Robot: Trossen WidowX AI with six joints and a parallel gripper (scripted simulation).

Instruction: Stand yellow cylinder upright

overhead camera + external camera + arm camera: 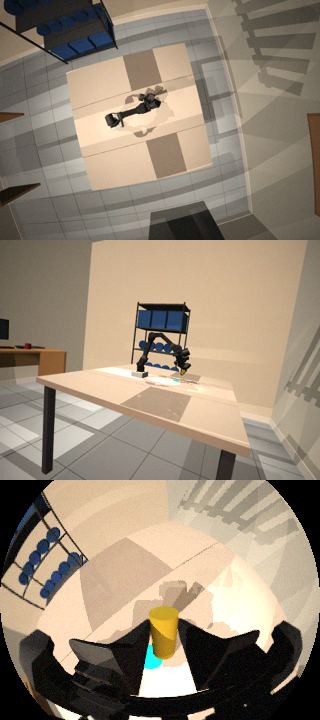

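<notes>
My gripper tip is 11 cm above the cyan circle, 7 cm past it and 2 cm to the left of it. Also, from my gripper tip: yellow tall cylinder (2 cm below, 1 cm to the right, 1 cm behind).
</notes>
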